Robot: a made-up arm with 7 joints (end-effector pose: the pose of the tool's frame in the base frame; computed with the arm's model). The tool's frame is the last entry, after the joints.
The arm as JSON. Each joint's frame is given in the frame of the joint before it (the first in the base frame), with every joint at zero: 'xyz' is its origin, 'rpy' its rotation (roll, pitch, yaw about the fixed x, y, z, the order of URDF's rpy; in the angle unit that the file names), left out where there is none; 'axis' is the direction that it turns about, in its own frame. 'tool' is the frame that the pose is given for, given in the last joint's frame.
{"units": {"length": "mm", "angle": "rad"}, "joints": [
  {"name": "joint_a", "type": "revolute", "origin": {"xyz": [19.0, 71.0, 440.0]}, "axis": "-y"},
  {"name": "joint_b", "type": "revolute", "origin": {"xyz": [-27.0, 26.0, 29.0]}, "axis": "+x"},
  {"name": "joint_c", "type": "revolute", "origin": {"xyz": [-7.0, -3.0, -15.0]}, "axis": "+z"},
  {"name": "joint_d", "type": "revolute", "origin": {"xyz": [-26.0, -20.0, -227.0]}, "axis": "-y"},
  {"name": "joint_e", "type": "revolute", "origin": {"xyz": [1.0, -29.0, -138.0]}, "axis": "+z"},
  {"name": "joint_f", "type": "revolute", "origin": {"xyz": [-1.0, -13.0, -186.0]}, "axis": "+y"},
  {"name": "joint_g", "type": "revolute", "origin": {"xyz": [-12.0, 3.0, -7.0]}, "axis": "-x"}
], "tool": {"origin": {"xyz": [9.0, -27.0, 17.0], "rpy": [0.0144, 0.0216, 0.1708]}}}
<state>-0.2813 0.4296 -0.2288 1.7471 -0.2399 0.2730 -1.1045</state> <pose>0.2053 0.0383 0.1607 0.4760 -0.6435 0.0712 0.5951</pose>
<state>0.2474 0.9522 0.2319 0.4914 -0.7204 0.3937 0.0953</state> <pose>0.1776 0.4949 0.1499 0.5647 -0.0603 -0.0493 0.8216</pose>
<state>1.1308 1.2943 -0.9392 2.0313 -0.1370 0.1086 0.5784</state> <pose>0.2553 0.1374 0.3876 0.2813 -0.5158 -0.6839 0.4325</pose>
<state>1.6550 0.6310 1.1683 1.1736 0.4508 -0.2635 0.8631</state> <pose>0.1508 0.4724 0.5772 -0.0448 0.9548 -0.1549 0.2498</pose>
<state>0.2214 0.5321 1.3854 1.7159 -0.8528 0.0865 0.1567</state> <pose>0.1099 0.4376 0.4300 0.7300 -0.4642 0.2234 0.4491</pose>
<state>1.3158 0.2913 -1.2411 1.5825 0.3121 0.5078 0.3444</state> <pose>0.2756 -0.1194 0.3579 -0.0606 -0.5822 -0.6188 0.5238</pose>
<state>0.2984 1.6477 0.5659 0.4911 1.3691 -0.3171 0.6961</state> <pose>0.1024 0.5948 0.5511 0.1765 -0.9300 0.1013 0.3061</pose>
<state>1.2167 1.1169 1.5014 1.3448 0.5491 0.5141 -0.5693</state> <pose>-0.1022 0.4925 0.5647 0.0098 0.6576 -0.7319 0.1784</pose>
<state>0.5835 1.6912 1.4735 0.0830 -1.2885 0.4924 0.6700</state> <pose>0.0030 0.6408 0.5110 0.3718 -0.2638 0.4571 0.7637</pose>
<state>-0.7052 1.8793 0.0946 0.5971 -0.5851 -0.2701 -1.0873</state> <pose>0.1978 0.6317 0.4537 0.6826 -0.3156 -0.6394 0.1600</pose>
